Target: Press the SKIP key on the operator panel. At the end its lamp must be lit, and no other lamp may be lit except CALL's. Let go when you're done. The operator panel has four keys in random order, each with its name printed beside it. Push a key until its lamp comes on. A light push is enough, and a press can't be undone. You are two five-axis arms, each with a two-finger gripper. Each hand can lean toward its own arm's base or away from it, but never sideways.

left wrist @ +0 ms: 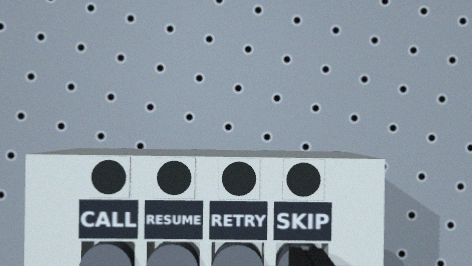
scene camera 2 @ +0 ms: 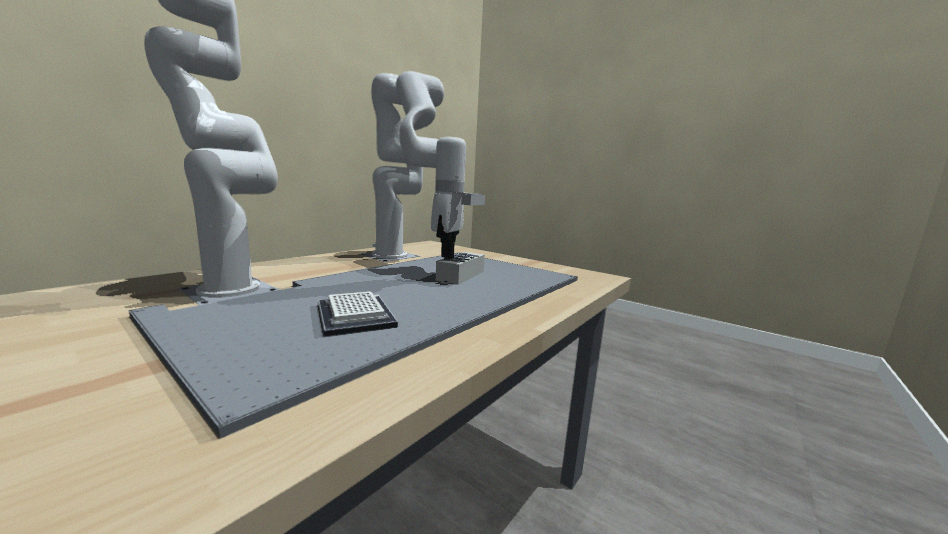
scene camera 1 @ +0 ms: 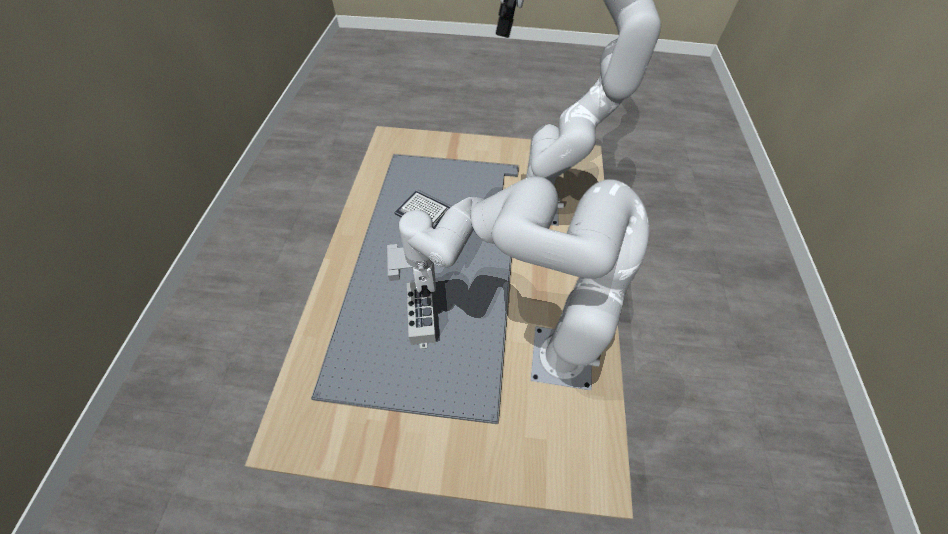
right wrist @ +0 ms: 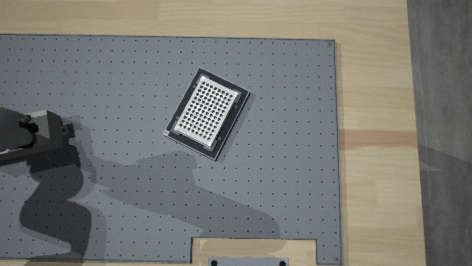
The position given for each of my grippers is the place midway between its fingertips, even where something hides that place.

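Observation:
Scene camera 2: my left gripper [scene camera 2: 447, 257], a white plate [scene camera 2: 363, 306]. Left wrist view: an operator panel [left wrist: 335, 200]; white plate out of frame in the left wrist view. Right wrist view: white plate [right wrist: 202, 121].

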